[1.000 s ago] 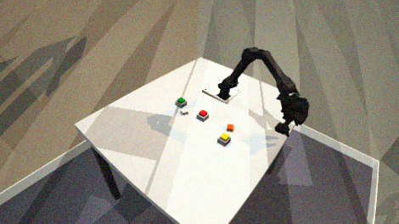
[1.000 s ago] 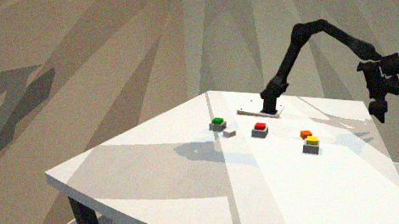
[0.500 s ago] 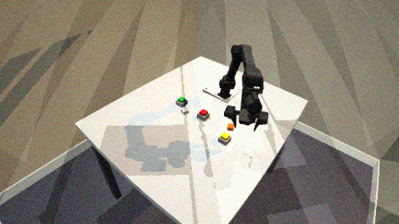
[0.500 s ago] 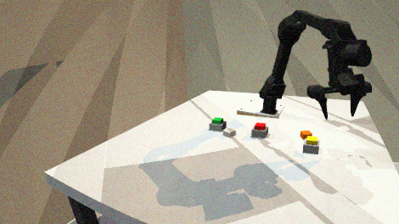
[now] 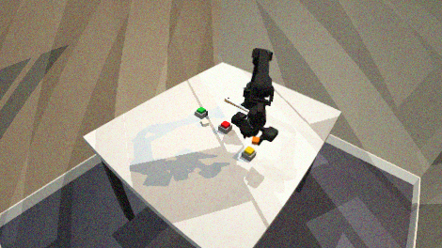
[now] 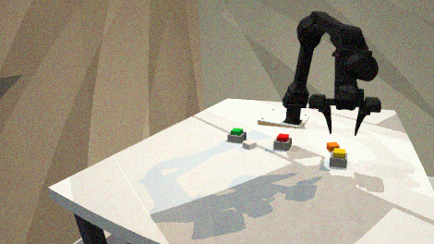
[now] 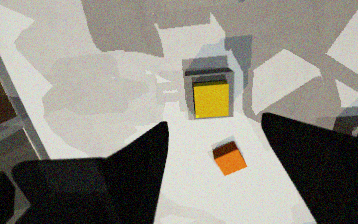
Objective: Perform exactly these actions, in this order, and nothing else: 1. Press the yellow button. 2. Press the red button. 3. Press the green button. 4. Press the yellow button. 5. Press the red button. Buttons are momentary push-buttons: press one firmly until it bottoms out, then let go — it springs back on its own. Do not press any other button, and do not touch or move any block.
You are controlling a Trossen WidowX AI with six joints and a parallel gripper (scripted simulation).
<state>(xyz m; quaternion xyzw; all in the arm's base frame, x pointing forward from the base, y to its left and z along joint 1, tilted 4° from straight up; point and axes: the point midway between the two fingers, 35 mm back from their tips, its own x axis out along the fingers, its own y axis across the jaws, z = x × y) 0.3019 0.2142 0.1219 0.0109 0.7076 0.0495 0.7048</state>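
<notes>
The yellow button is 50 mm below my gripper tip. From my gripper tip the other things lie so: small grey block (290 mm to the right, 80 mm below, 30 mm behind); then small orange block (90 mm behind, 80 mm below, 30 mm to the right); then red button (190 mm to the right, 60 mm behind, 50 mm below).
</notes>
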